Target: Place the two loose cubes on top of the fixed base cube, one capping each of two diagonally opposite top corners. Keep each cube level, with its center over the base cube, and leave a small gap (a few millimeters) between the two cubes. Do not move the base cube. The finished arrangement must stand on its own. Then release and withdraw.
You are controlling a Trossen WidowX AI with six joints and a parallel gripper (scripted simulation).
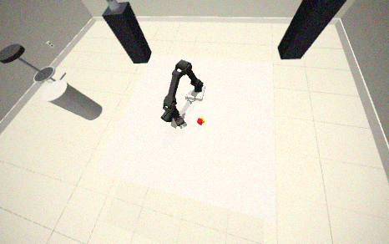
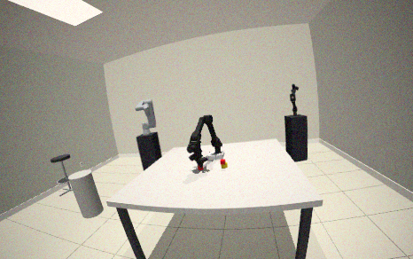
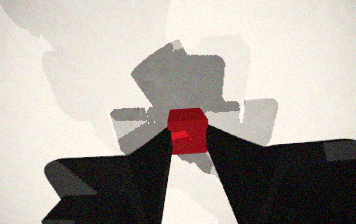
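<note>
My gripper tip is now 10 mm short of the base cube and 200 mm to the right of it.
</note>
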